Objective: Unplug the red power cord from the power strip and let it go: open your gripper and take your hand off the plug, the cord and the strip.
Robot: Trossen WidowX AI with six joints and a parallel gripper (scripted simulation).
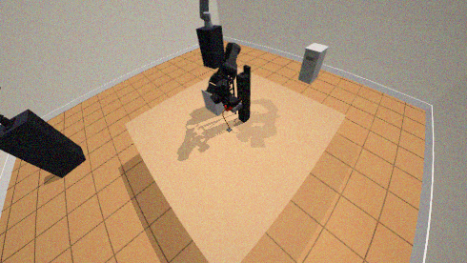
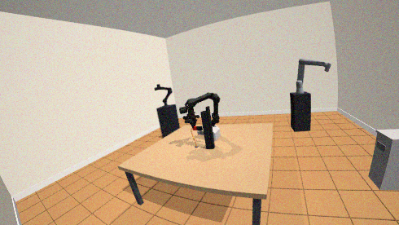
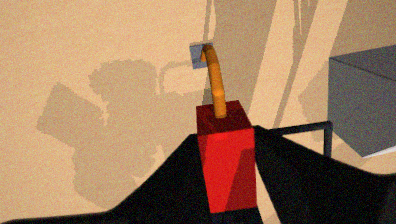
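Right now the red plug is 30 mm to the left of my gripper tip. The rest, counted from my gripper tip: dark square base (200 mm below).
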